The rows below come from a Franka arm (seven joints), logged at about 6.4 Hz.
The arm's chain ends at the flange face. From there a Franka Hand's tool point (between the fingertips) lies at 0.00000 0.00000 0.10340 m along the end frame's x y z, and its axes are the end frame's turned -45 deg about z.
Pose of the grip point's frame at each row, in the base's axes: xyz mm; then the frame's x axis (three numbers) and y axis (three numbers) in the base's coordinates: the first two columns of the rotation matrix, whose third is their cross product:
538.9 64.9 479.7 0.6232 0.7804 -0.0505 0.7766 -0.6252 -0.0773
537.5 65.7 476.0 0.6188 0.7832 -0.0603 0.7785 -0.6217 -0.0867
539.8 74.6 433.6 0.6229 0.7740 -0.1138 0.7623 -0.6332 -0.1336
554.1 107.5 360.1 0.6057 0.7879 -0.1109 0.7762 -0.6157 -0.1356
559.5 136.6 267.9 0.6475 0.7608 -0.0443 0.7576 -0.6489 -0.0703
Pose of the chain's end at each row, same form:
548.4 64.0 582.7 0.9898 0.1097 -0.0904 0.1085 -0.9939 -0.0190
548.4 65.0 578.8 0.9880 0.1142 -0.1039 0.1129 -0.9934 -0.0187
557.9 75.0 535.4 0.9795 0.0996 -0.1749 0.0986 -0.9950 -0.0140
572.2 107.9 461.9 0.9772 0.1218 -0.1743 0.1206 -0.9925 -0.0175
568.0 135.4 370.9 0.9936 0.0791 -0.0810 0.0779 -0.9968 -0.0184

